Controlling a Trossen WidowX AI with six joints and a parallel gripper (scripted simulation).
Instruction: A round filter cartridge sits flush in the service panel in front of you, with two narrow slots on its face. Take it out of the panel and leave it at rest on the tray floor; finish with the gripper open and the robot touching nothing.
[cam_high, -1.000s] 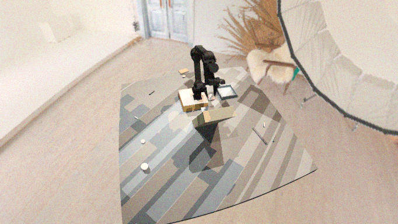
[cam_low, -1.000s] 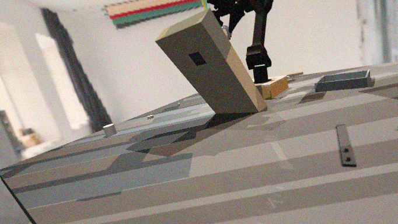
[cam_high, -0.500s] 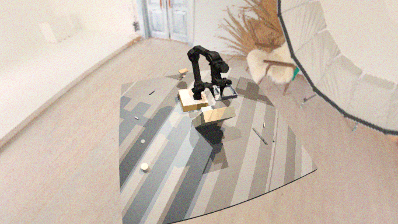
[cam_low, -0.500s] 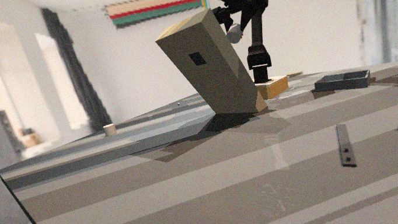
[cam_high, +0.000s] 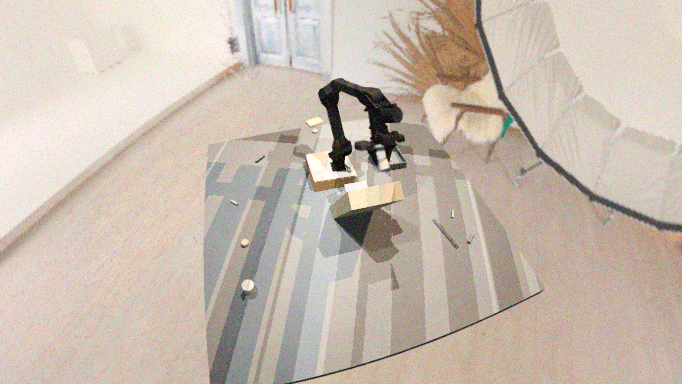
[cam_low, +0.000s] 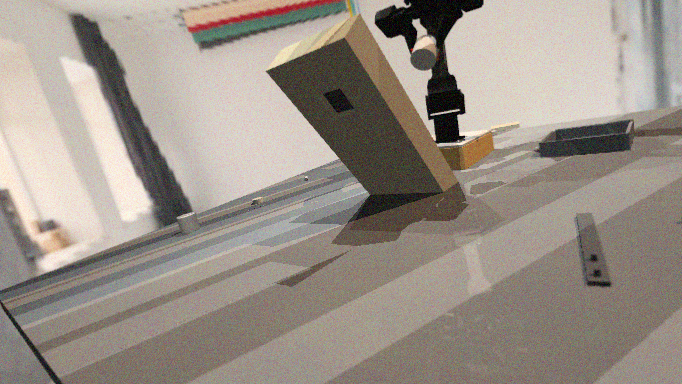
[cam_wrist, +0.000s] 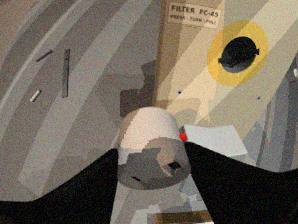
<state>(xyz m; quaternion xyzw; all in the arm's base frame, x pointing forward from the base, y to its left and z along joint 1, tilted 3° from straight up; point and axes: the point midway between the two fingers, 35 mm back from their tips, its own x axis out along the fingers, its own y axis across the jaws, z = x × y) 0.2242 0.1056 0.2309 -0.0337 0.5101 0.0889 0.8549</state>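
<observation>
My gripper tip is 32 cm past the tray, 25 cm above it and 16 cm to the right of it. The rest, counted from my gripper tip: tan service panel: 10 cm below, 9 cm to the right, 8 cm ahead; grey filter cartridge: right at my gripper tip.
</observation>
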